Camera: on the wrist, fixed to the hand. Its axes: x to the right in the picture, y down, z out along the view.
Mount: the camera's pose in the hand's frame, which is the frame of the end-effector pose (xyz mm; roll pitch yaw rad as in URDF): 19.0 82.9 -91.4 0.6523 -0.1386 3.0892
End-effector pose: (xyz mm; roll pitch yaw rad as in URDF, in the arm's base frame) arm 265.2 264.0 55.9 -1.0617 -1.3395 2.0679
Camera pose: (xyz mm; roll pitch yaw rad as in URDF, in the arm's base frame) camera 243.5 386.7 47.6 1.1959 1.2788 -1.6052
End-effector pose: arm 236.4 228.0 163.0 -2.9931 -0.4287 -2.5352
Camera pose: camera 194.5 315.1 242.0 -2.6237 0.5733 0.6431
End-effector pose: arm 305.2 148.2 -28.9 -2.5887 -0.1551 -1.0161
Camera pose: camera 211.5 74.3 7.9 -3.0526 0.3004 2.0957
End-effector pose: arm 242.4 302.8 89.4 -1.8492 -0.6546 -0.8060
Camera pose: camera 196.0 191.3 57.7 2.3946 0.7367 2.1748
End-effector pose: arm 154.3 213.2 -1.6 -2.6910 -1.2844 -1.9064
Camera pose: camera 59.1 287.6 29.7 -3.0386 1.4313 1.1381
